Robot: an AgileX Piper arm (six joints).
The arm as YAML. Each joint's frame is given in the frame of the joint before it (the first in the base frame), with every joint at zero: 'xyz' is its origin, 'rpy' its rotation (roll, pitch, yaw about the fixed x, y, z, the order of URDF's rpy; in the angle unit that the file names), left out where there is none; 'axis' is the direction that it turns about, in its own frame. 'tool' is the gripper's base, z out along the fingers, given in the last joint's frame.
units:
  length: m
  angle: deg
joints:
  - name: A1
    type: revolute
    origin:
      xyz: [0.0, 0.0, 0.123]
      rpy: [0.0, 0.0, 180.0]
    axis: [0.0, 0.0, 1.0]
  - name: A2
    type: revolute
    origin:
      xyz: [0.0, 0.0, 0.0]
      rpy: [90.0, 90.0, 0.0]
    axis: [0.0, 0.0, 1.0]
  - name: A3
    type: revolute
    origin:
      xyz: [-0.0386, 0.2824, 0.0]
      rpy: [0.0, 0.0, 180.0]
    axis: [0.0, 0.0, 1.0]
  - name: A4
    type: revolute
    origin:
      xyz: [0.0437, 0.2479, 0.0]
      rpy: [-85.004, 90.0, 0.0]
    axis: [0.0, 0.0, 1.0]
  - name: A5
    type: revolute
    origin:
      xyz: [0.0, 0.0, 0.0]
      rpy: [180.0, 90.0, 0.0]
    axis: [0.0, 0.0, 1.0]
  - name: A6
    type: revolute
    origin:
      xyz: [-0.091, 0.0, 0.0]
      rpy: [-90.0, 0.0, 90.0]
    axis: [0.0, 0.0, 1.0]
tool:
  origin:
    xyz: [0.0, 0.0, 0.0]
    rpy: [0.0, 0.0, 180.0]
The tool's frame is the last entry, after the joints.
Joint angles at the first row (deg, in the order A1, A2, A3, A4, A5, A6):
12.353 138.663 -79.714 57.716 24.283 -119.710
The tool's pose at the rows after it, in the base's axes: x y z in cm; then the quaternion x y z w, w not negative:
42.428 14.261 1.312 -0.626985 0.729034 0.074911 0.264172
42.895 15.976 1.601 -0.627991 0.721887 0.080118 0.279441
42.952 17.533 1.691 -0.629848 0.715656 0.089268 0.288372
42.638 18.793 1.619 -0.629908 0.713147 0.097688 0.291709
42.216 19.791 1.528 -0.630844 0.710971 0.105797 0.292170
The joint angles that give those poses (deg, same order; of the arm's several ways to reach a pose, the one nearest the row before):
14.453 139.786 -82.333 59.712 24.192 -119.708
16.289 140.644 -84.800 61.417 24.416 -119.713
17.996 141.371 -86.430 62.899 24.859 -119.711
19.533 141.753 -86.902 64.381 24.904 -119.712
20.807 141.944 -86.950 65.492 25.035 -119.710

